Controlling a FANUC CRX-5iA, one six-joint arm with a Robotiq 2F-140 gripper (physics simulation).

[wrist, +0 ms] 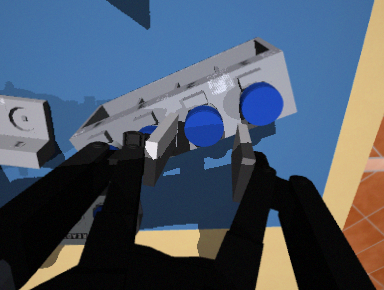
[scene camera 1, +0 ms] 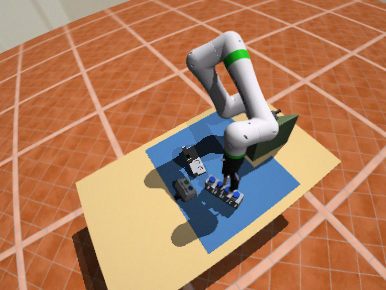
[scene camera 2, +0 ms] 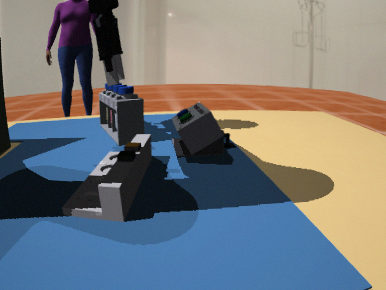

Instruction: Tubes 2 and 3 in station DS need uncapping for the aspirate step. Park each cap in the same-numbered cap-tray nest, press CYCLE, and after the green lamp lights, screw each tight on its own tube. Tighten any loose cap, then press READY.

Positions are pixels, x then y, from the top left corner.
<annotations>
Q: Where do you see a mat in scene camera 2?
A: At 204,215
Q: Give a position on a grey button box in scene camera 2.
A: At 200,134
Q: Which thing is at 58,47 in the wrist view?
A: A mat.
</annotations>
